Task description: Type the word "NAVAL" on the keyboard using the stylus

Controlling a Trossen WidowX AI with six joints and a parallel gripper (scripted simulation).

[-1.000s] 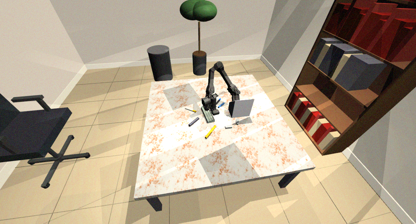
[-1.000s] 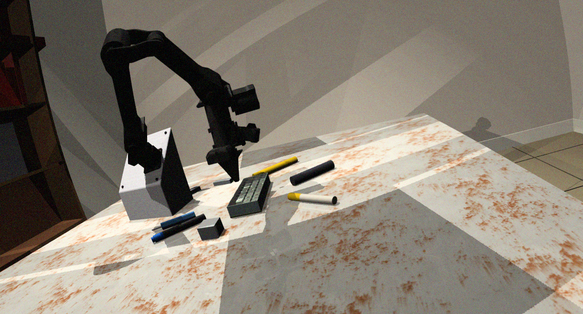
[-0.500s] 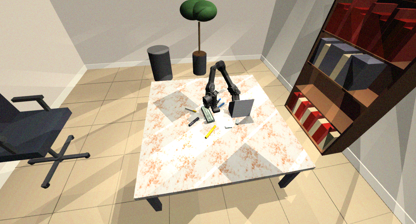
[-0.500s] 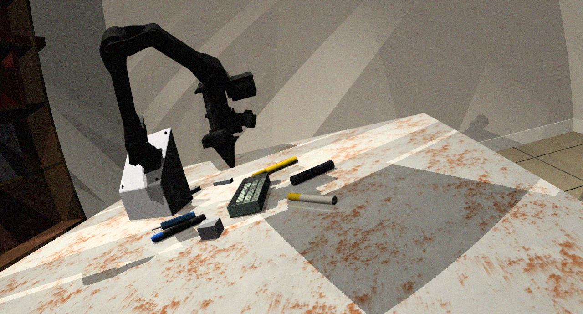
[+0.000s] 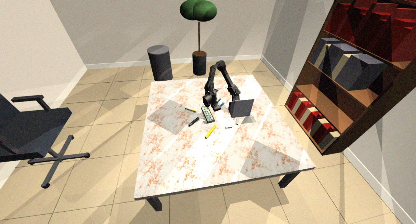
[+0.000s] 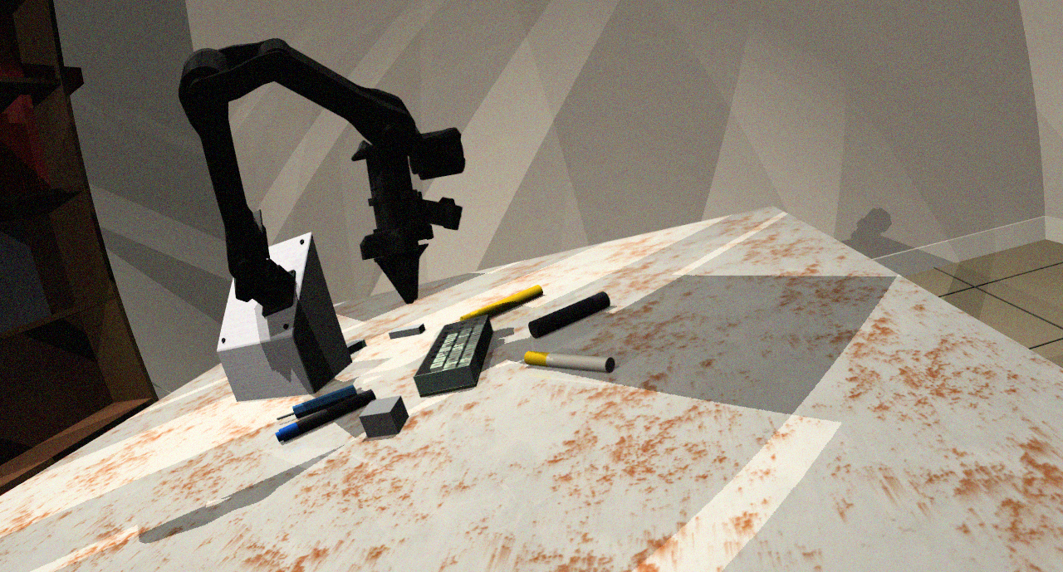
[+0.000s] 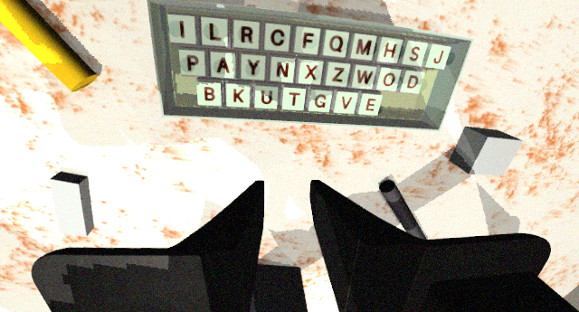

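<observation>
My gripper tip is 15 cm past the blue stylus, 13 cm to the left of it and 8 cm above it. Also, from my gripper tip: dark cylinder 19 cm ahead, 5 cm to the left, 8 cm below; yellow marker 7 cm ahead, 19 cm to the left, 8 cm below; grey cube 1 cm ahead, 20 cm to the right, 7 cm below.
</observation>
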